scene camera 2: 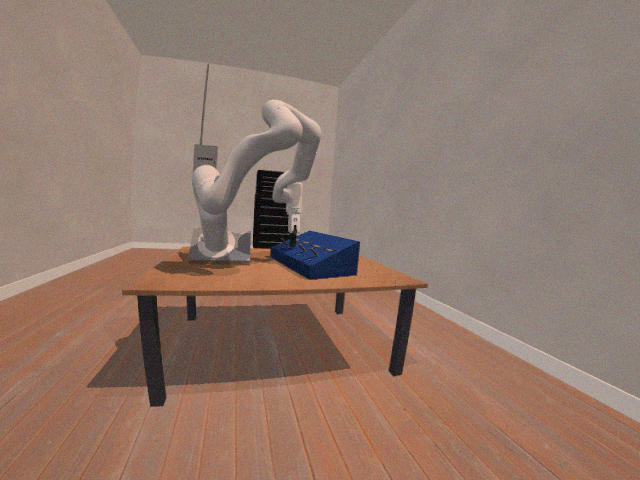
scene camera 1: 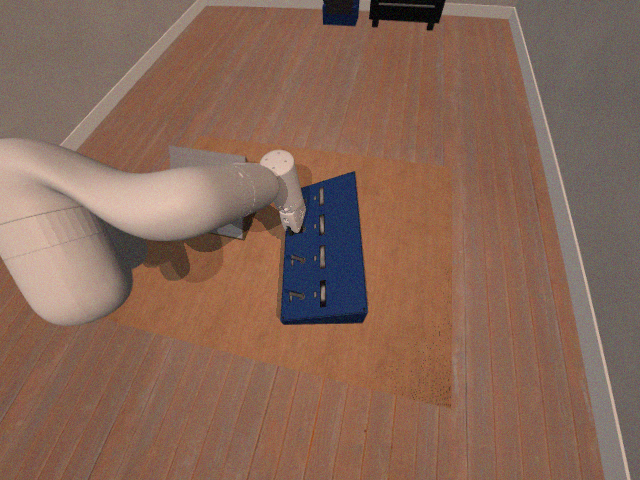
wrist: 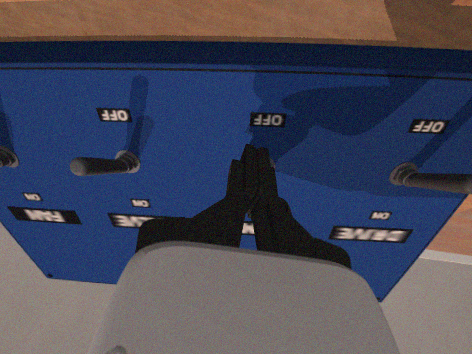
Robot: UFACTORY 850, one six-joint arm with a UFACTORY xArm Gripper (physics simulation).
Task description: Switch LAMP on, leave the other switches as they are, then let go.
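Observation:
The blue switch box (scene camera 1: 341,268) (scene camera 2: 333,263) (wrist: 190,100) has a sloped face with four levers. My gripper (scene camera 1: 293,230) (scene camera 2: 293,243) (wrist: 250,159) is shut and empty, its fingertips low over the LAMP position, between VALVE and DRIVE. The fingers hide the LAMP lever and most of its label (wrist: 248,228); its setting and any contact cannot be told. In the wrist view the VALVE lever (wrist: 100,166) points left and the DRIVE lever (wrist: 440,181) points right. The FAN lever (wrist: 7,157) is cut off by the left edge.
The box stands on the wooden table (scene camera 1: 408,289) (scene camera 2: 232,281). The arm's grey base plate (scene camera 1: 206,155) (scene camera 2: 242,253) lies beside it. In scene camera 1 two more levers (scene camera 1: 297,259) (scene camera 1: 296,296) show on the near half of the box. A black cabinet (scene camera 2: 266,206) stands behind the table.

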